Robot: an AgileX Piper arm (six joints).
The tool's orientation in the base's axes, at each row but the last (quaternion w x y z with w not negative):
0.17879, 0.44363, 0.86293, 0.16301
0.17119, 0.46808, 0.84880, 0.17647
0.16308, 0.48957, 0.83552, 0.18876
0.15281, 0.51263, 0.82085, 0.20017
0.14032, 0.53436, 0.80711, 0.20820
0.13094, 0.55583, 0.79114, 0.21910
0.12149, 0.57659, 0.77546, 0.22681
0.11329, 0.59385, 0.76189, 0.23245
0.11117, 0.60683, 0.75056, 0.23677
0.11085, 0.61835, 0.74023, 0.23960
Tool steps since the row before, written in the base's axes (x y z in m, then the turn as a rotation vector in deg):
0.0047, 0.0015, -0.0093, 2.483, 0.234, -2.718
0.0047, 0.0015, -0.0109, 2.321, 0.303, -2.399
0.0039, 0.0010, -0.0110, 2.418, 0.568, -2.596
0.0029, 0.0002, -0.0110, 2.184, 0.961, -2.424
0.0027, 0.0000, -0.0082, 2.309, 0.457, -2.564
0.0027, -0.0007, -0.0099, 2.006, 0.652, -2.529
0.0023, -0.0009, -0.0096, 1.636, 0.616, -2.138
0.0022, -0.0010, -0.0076, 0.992, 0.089, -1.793
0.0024, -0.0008, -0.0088, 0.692, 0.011, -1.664
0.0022, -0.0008, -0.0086, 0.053, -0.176, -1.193
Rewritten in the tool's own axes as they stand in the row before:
0.0002, 0.0001, 0.0105, -0.709, 0.690, 3.554
0.0003, -0.0008, 0.0119, -0.608, 0.752, 3.209
0.0000, -0.0018, 0.0116, -0.403, 0.851, 3.467
-0.0006, -0.0030, 0.0110, 0.044, 0.907, 3.278
-0.0010, -0.0018, 0.0084, -0.468, 0.767, 3.363
-0.0020, -0.0029, 0.0097, -0.179, 0.591, 3.235
-0.0023, -0.0030, 0.0092, -0.071, 0.464, 2.721
-0.0023, -0.0020, 0.0074, -0.367, -0.014, 2.018
-0.0024, -0.0024, 0.0085, -0.355, -0.220, 1.753
-0.0024, -0.0024, 0.0082, -0.339, -0.562, 1.013

